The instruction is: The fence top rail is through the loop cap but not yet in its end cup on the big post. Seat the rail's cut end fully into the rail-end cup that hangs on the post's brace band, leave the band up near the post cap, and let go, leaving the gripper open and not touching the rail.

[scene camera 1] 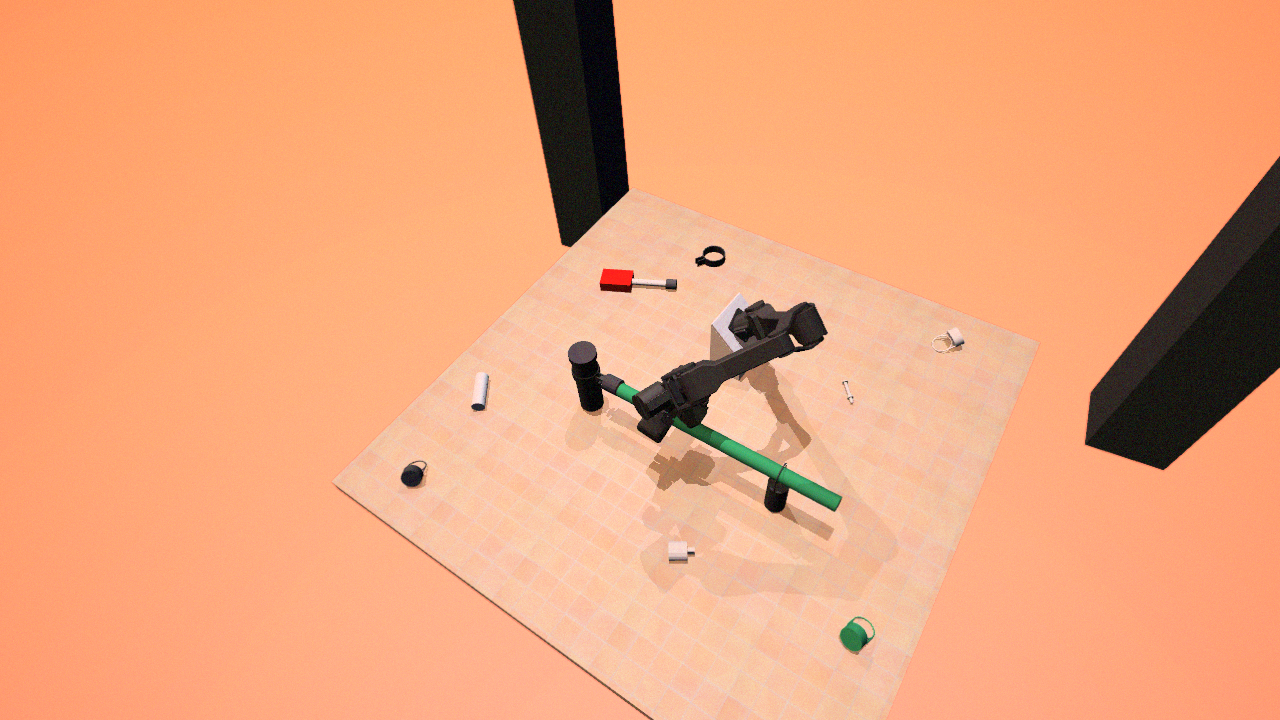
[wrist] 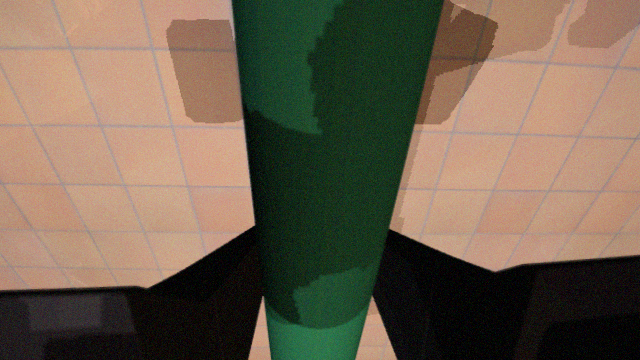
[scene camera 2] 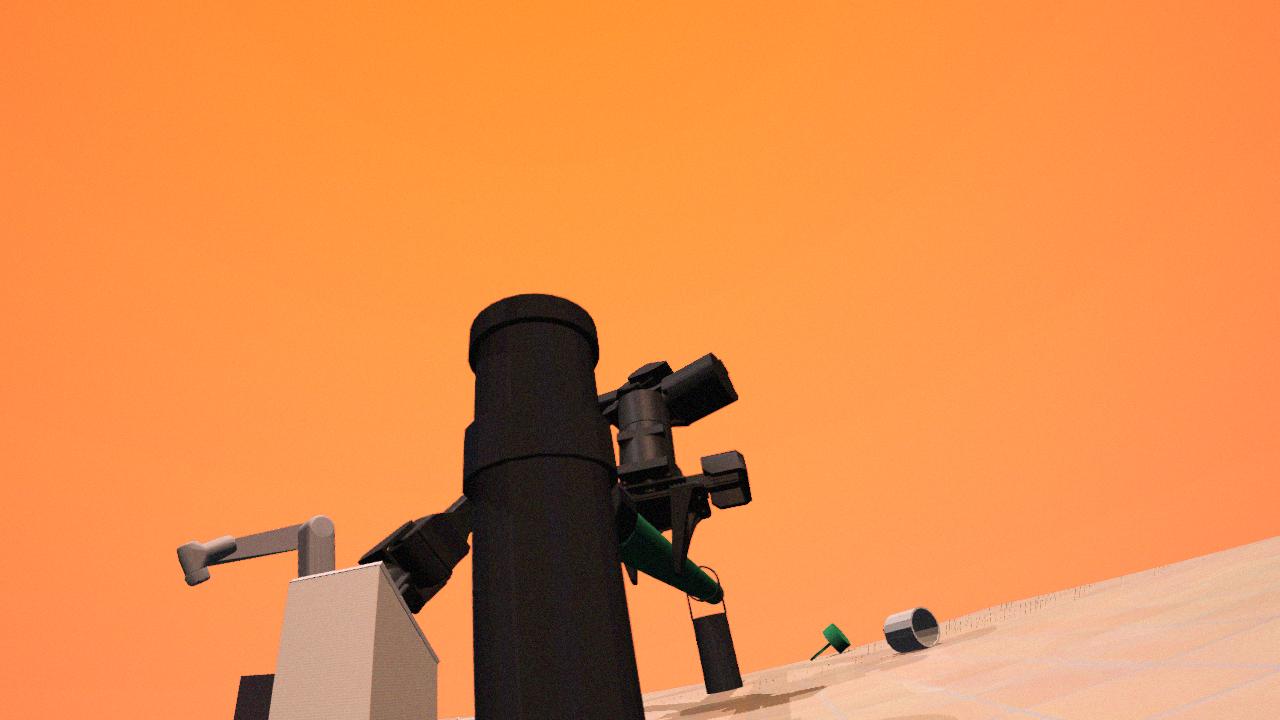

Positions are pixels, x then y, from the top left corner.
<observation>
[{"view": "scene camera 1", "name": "my gripper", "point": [663,416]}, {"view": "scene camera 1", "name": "green top rail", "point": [760,463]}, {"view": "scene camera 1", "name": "red-handled tool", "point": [611,280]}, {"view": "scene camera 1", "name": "big black post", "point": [582,355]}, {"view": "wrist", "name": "my gripper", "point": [313,233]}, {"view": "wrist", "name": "green top rail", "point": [329,102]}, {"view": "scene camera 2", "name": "my gripper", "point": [656,580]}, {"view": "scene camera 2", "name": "green top rail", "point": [646,550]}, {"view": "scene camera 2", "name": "big black post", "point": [551,624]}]
</observation>
